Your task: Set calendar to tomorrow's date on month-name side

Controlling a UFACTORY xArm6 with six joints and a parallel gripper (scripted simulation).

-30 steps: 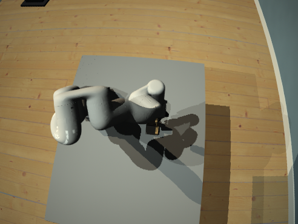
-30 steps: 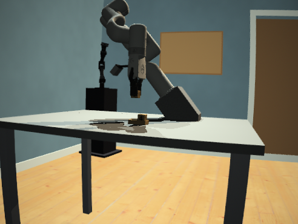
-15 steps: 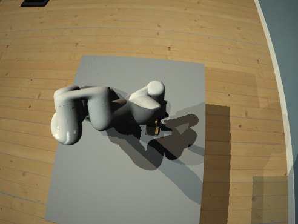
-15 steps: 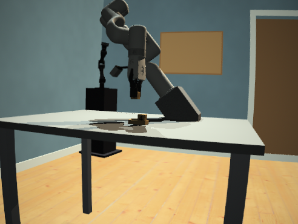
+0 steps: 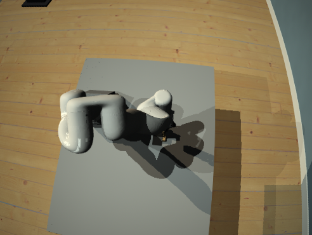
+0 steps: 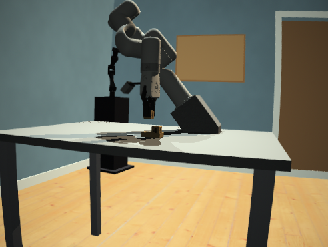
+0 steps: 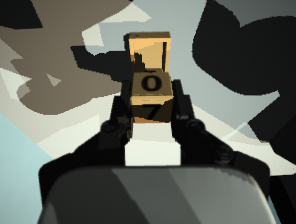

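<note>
Now: hand 90 mm above the wooden calendar tray and 20 mm to the right of it. Also, from my hand: wooden number cube (10 mm below).
</note>
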